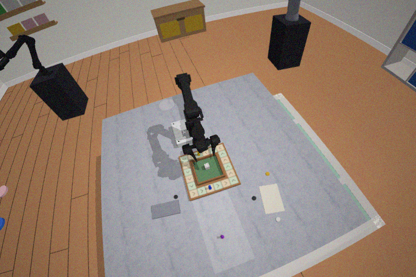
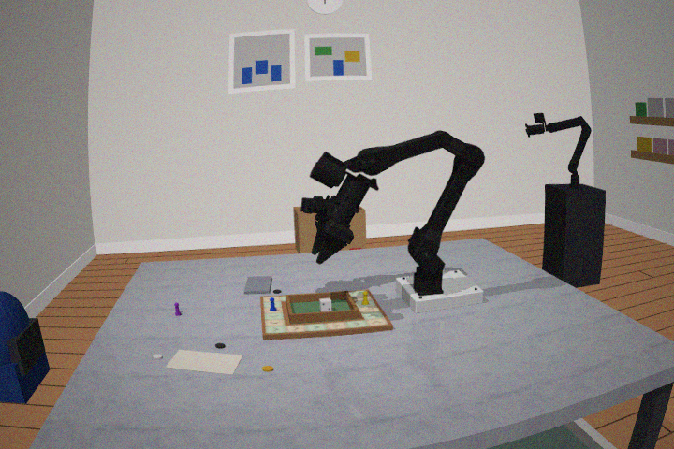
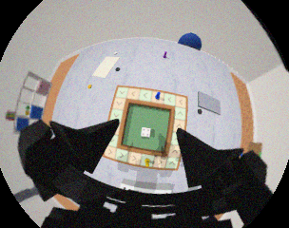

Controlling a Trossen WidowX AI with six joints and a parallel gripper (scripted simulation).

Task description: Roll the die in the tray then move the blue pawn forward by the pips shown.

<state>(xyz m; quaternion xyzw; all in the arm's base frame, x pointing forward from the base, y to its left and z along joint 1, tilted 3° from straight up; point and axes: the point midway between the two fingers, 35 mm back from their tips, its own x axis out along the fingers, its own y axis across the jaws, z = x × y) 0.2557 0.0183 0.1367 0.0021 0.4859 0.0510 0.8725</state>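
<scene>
My gripper tip is now 11 cm short of the blue pawn, 11 cm above it and 1 cm to the left of it. The rest, counted from my gripper tip: yellow pawn (12 cm behind, 11 cm below, 3 cm to the right); white die (11 cm below, 2 cm behind); green felt tray (13 cm below, 1 cm behind).
</scene>
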